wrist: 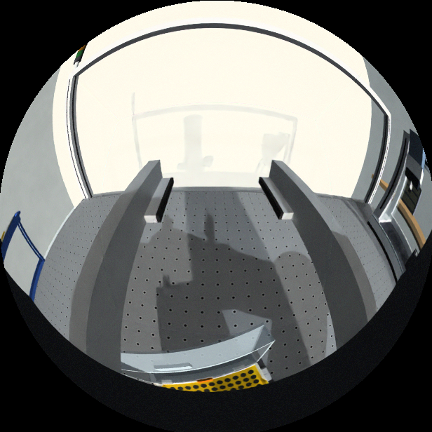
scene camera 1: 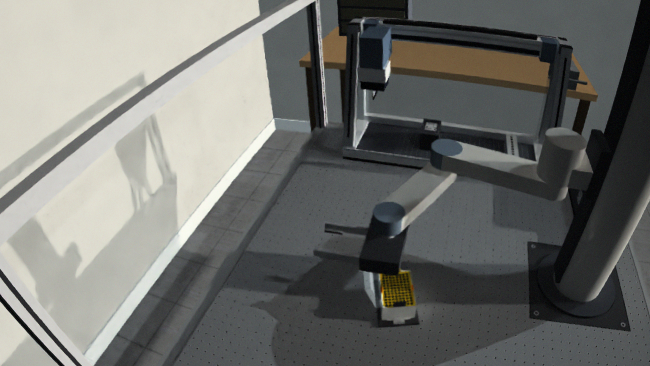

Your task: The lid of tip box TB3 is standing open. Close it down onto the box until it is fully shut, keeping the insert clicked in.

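Frame: origin at the arm's base, x left, y ahead, z down, level; metres.
Where they show: gripper, fingertip midpoint: (scene camera 1: 319,238); arm's base at its link origin: (scene camera 1: 574,286).
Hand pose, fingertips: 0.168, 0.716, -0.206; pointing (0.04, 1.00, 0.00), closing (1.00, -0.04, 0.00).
Things, the pixels of their top centre, and the offset from my fingertips, as dx, dy, dz. "spot": a spot on its surface instead.
- Tip box TB3 at its top centre: (scene camera 1: 397,287) +0.001, -0.198, +0.128
- clear lid at a spot on its surface: (scene camera 1: 371,288) spot: +0.031, -0.138, +0.114
Tip box TB3 (scene camera 1: 397,314) sits on a dark base on the perforated floor plate, below and in front of the gripper's hand. Its yellow insert (scene camera 1: 398,290) (wrist: 225,381) lies in the box and looks level; the hand hides its far edge. The clear lid (scene camera 1: 371,288) (wrist: 220,351) stands open on the box's left side in the scene view. My gripper (scene camera 1: 334,229) (wrist: 216,168) is shut as far as it goes, with a gap between its fingers and nothing in it. Its fingers point left, toward the wall, above the floor plate. In the wrist view, the lid is below the fingertips.
The arm's column (scene camera 1: 610,200) stands at the right on a dark plate. A gantry machine (scene camera 1: 353,100) stands at the back, before a wooden table (scene camera 1: 465,60). A metal frame post (scene camera 1: 315,65) stands at the back left beside the pale wall. A blue cart (wrist: 11,235) shows at the wrist view's left.
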